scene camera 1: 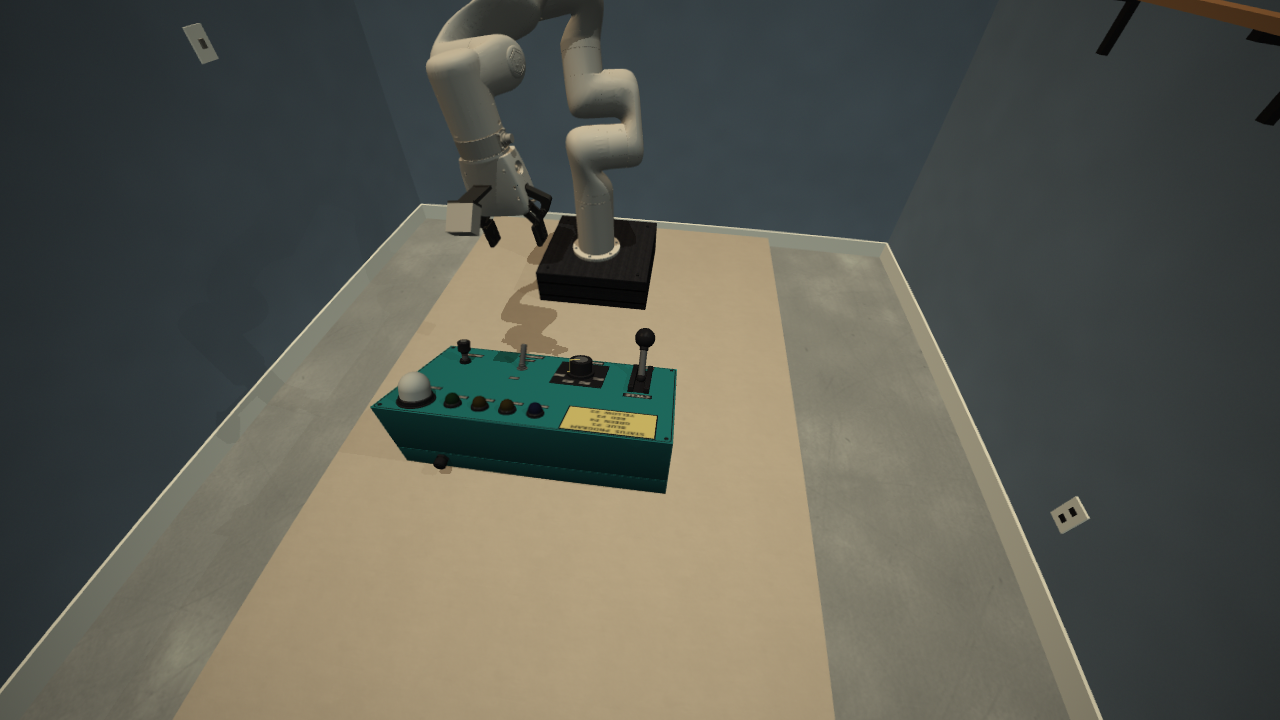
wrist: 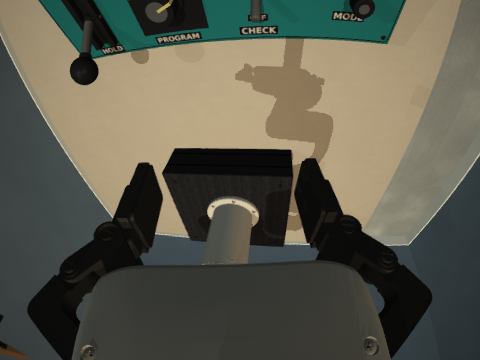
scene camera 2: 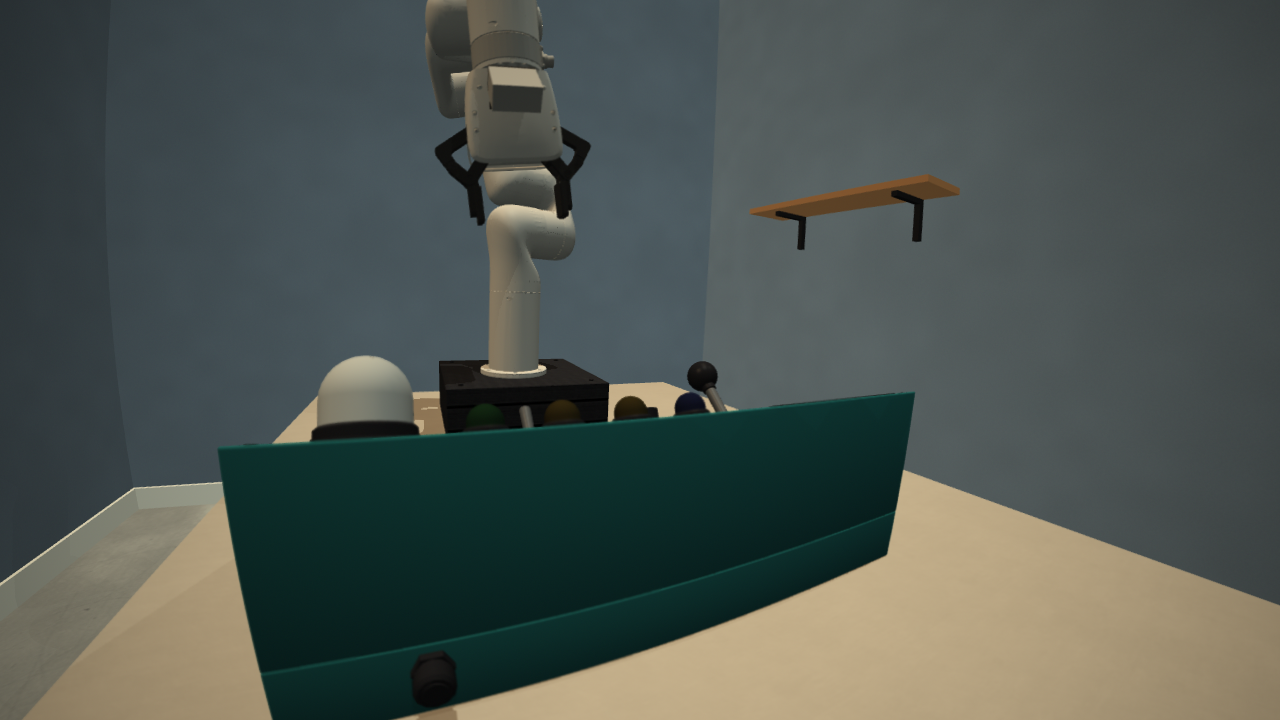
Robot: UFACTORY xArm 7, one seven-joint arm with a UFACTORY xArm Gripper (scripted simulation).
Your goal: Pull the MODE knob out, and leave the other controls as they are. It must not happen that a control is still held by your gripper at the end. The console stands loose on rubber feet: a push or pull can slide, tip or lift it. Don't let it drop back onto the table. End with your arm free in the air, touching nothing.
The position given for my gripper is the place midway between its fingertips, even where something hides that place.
I see my gripper [scene camera 2: 523, 220] and a ball-topped lever [scene camera 2: 702, 376].
The ball-topped lever is seen too in the wrist view [wrist: 83, 70]. My gripper also shows in scene camera 1 [scene camera 1: 519, 242] and in the wrist view [wrist: 227, 178].
